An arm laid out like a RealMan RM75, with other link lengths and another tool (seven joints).
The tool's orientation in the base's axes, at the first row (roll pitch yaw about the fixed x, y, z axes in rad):
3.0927 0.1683 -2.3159
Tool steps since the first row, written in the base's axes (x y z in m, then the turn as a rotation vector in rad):
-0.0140 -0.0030 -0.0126 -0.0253 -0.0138 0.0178
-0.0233 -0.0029 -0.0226 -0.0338 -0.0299 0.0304
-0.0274 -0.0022 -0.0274 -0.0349 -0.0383 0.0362
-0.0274 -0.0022 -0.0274 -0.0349 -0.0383 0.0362
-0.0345 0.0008 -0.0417 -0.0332 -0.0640 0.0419
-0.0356 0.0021 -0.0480 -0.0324 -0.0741 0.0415
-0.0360 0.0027 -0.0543 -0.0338 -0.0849 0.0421
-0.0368 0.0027 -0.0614 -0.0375 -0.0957 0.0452
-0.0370 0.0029 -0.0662 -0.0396 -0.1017 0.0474
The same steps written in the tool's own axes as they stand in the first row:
0.0136 0.0077 0.0109 0.0239 0.0103 -0.0216
0.0215 0.0142 0.0200 0.0392 0.0064 -0.0372
0.0245 0.0175 0.0245 0.0450 0.0019 -0.0443
0.0245 0.0175 0.0245 0.0450 0.0019 -0.0443
0.0295 0.0240 0.0385 0.0616 -0.0164 -0.0538
0.0303 0.0254 0.0448 0.0684 -0.0238 -0.0549
0.0312 0.0258 0.0511 0.0771 -0.0300 -0.0573
0.0329 0.0261 0.0580 0.0868 -0.0343 -0.0624
0.0337 0.0261 0.0628 0.0922 -0.0367 -0.0656

